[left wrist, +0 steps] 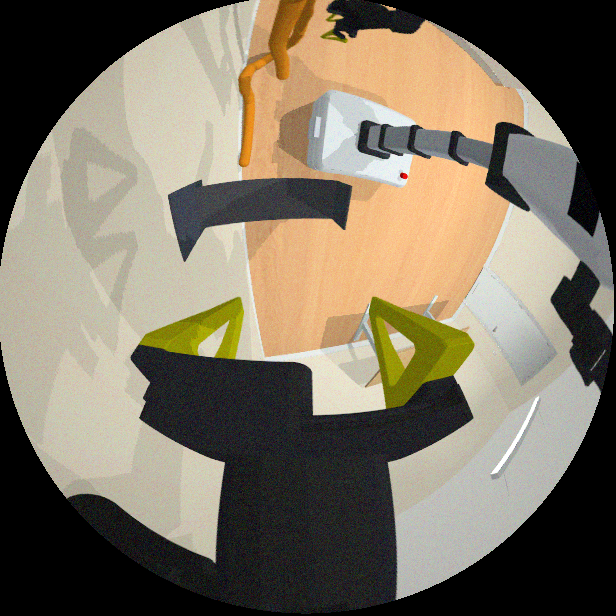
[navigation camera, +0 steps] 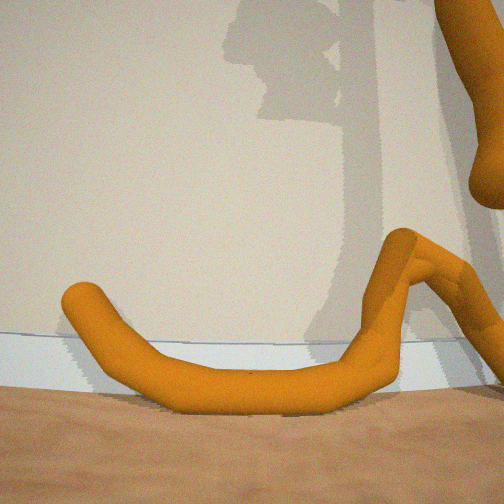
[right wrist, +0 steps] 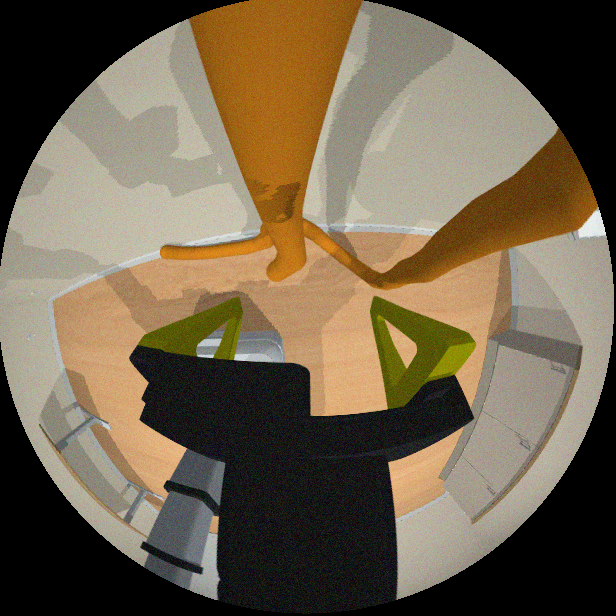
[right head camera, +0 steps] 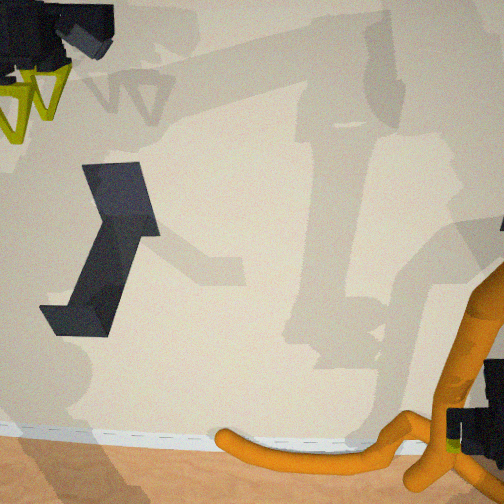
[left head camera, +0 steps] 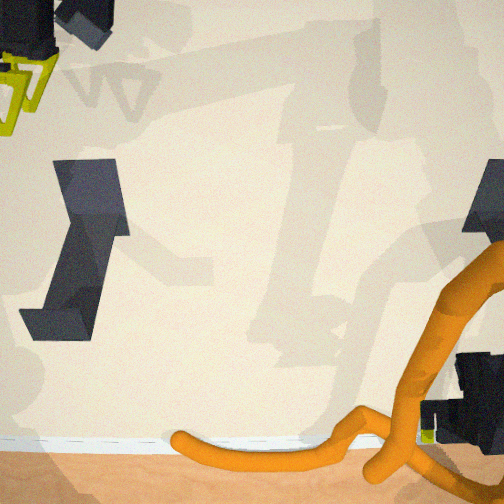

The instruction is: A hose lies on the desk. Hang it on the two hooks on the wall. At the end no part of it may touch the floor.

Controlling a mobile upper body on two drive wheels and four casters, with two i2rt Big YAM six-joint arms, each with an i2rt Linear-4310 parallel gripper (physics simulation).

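The orange hose (left head camera: 425, 350) hangs over the right wall hook (left head camera: 487, 200) at the picture's right edge. One end dangles down to about floor level (navigation camera: 487, 170). Its other stretch runs down and lies on the wooden floor along the baseboard (navigation camera: 225, 380). The left wall hook (left head camera: 75, 250) is dark and bare; it also shows in the left wrist view (left wrist: 258, 203). My left gripper (left head camera: 15, 85) is open and empty, up against the wall above the left hook. My right gripper (right wrist: 310, 339) is open and empty, low beside the hanging hose (right wrist: 281, 114), mostly cut off at the right in the head view (left head camera: 430, 432).
A white baseboard (left head camera: 100, 444) runs along the foot of the beige wall. My own white head and grey neck (left wrist: 356, 137) show over the floor in the left wrist view. Grey furniture (right wrist: 517, 402) stands behind me at the right.
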